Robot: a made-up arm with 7 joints. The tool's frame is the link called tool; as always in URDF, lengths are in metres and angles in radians.
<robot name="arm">
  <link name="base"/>
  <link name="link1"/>
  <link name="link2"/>
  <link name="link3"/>
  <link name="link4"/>
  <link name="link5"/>
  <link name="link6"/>
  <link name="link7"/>
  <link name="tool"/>
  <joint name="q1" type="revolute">
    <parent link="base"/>
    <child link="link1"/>
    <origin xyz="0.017 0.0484 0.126"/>
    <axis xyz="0 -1 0"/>
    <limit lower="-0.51" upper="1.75"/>
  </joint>
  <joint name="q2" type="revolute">
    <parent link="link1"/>
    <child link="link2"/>
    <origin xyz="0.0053 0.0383 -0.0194"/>
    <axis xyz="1 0 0"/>
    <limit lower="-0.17" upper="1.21"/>
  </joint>
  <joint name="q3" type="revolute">
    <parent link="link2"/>
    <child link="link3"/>
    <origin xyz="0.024 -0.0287 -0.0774"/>
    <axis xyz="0 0 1"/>
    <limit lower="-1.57" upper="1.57"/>
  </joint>
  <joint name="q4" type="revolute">
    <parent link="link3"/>
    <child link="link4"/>
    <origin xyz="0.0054 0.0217 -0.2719"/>
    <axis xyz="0 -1 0"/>
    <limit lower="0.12" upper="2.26"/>
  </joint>
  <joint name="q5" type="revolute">
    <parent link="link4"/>
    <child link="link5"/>
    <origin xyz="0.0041 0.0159 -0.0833"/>
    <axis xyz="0 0 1"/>
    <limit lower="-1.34" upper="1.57"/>
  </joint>
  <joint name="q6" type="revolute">
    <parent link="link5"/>
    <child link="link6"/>
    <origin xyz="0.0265 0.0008 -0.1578"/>
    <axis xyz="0 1 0"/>
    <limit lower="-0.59" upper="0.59"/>
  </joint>
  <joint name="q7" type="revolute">
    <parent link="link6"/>
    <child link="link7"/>
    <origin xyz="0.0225 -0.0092 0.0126"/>
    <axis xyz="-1 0 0"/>
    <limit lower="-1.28" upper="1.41"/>
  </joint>
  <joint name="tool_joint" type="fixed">
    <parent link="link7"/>
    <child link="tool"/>
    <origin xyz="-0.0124 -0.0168 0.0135" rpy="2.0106 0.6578 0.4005"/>
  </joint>
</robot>
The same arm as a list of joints. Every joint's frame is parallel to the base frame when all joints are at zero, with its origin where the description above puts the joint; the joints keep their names.
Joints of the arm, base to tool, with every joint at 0 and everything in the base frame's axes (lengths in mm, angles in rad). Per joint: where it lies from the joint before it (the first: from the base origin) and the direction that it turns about. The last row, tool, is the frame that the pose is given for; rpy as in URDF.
q1: axis 0 -1 0 xyz 17 48.4 126
q2: axis 1 0 0 xyz 5.3 38.3 -19.4
q3: axis 0 0 1 xyz 24 -28.7 -77.4
q4: axis 0 -1 0 xyz 5.4 21.7 -271.9
q5: axis 0 0 1 xyz 4.1 15.9 -83.3
q6: axis 0 1 0 xyz 26.5 0.8 -157.8
q7: axis -1 0 0 xyz 22.5 -9.2 12.6
tool: xyz -12.4 -16.8 13.5 rpy 2.0106 0.6578 0.4005
Joint limits (rad, base to tool): -0.51..1.75 -0.17..1.21 -1.57..1.57 0.12..2.26 -1.34..1.57 -0.59..0.59 -1.28..1.41

